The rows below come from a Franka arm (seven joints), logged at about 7 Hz.
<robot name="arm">
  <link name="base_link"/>
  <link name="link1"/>
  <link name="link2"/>
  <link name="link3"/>
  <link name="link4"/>
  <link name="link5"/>
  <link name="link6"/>
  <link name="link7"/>
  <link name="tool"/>
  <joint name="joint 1" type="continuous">
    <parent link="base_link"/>
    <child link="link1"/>
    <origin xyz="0 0 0.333" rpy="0 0 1.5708"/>
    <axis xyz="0 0 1"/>
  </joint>
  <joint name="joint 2" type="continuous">
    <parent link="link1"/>
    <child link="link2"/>
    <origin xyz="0 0 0" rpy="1.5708 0 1.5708"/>
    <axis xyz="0 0 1"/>
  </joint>
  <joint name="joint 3" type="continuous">
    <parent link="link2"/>
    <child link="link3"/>
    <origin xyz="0 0.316 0" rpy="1.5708 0 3.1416"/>
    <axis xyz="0 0 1"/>
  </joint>
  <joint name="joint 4" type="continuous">
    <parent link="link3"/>
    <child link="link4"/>
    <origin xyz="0.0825 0 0" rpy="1.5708 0 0"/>
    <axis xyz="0 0 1"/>
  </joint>
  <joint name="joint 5" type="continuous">
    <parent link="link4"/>
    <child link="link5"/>
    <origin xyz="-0.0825 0.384 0" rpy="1.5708 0 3.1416"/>
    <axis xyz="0 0 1"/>
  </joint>
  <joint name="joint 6" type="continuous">
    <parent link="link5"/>
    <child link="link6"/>
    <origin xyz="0 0 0" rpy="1.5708 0 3.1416"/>
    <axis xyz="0 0 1"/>
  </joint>
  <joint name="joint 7" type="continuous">
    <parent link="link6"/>
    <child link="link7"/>
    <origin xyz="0.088 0 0" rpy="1.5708 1.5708 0"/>
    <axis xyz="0 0 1"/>
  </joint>
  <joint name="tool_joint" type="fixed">
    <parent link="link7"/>
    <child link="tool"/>
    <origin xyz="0 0 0.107" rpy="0 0 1.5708"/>
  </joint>
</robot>
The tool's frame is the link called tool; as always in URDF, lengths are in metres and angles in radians. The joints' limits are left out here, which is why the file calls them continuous.
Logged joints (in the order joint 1, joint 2, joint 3, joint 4, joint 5, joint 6, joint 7), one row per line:
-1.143, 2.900, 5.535, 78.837, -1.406, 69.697, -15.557
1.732, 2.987, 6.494, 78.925, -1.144, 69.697, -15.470
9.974, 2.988, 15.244, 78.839, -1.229, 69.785, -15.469
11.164, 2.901, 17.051, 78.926, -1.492, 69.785, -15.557
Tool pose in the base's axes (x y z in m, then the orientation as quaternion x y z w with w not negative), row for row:
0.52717, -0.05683, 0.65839, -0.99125, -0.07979, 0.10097, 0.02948
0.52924, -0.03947, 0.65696, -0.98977, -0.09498, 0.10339, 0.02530
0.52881, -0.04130, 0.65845, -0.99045, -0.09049, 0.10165, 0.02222
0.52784, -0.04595, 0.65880, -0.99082, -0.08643, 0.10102, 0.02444
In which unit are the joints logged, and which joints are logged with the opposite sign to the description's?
The joints are logged in degrees. Opposite sign: joint 3, joint 4, joint 5.
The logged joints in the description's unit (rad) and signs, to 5 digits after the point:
-0.01995, 0.05061, -0.09660, -1.37597, 0.02454, 1.21644, -0.27152
0.03023, 0.05213, -0.11334, -1.37750, 0.01997, 1.21644, -0.27000
0.17408, 0.05215, -0.26606, -1.37600, 0.02145, 1.21798, -0.26998
0.19485, 0.05063, -0.29760, -1.37752, 0.02604, 1.21798, -0.27152

